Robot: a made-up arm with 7 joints.
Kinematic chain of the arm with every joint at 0, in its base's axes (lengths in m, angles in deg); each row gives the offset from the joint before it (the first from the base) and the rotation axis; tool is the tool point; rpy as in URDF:
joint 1: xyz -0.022 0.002 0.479 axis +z
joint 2: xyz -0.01 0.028 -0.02 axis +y
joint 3: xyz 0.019 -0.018 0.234 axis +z
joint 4: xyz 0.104 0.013 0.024 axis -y
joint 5: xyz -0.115 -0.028 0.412 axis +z
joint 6: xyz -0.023 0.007 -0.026 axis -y
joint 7: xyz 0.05 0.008 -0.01 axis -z
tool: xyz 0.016 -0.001 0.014 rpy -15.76 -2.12 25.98
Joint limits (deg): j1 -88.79..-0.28 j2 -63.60..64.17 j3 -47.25..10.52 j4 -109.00..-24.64 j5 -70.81..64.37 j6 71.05..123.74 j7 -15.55..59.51
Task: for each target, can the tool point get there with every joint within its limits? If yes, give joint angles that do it. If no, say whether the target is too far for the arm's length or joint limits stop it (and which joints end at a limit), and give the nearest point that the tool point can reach.
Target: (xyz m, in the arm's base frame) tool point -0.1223 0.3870 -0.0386
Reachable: no: joint limits stop it (at a limit: joint 1, joint 2, joint 3, joint 4, joint 5, joint 6, joint 7) | nearest point 0.4161 0.1611 0.0562 | short by 0.592 m
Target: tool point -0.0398 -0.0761 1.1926
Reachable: yes | joints -75.98 -33.21 -8.63 -64.28 -55.68 100.22 17.04
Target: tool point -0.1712 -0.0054 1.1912
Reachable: yes | joints -29.44 -45.13 -13.74 -59.35 -37.94 90.27 3.58
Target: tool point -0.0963 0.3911 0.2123
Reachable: no: joint limits stop it (at a limit: joint 1, joint 2, joint 3, joint 4, joint 5, joint 6, joint 7) | nearest point 0.4161 0.1611 0.0562 | short by 0.583 m
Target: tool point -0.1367 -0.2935 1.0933
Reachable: yes | joints -65.61 -26.57 -22.76 -81.19 53.06 93.16 28.68
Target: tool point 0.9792 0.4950 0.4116
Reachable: no: too far | nearest point 0.6911 0.1345 0.4251 | short by 0.462 m
